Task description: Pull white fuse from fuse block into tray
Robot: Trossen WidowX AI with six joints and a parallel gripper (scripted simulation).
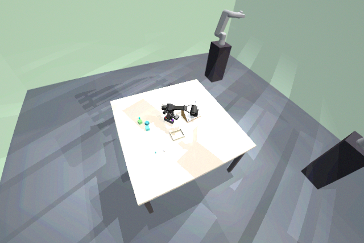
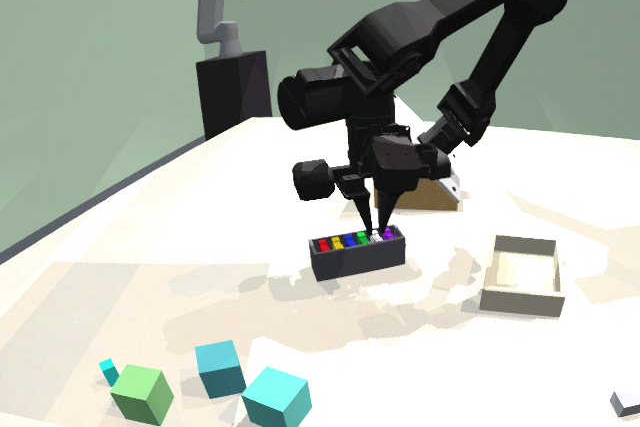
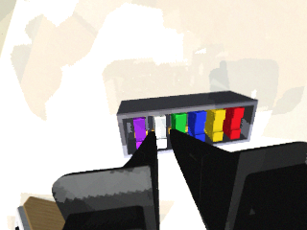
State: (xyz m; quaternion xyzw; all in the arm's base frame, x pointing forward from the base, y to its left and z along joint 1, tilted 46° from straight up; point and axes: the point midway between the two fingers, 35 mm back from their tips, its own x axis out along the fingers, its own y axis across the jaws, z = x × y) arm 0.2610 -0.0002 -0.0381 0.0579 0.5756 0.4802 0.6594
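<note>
The white fuse is 20 mm below my gripper tip. The rest, counted from my gripper tip: small grey cube: 210 mm ahead, 310 mm to the left, 40 mm below; beige tray: 10 mm ahead, 200 mm to the left, 40 mm below.
</note>
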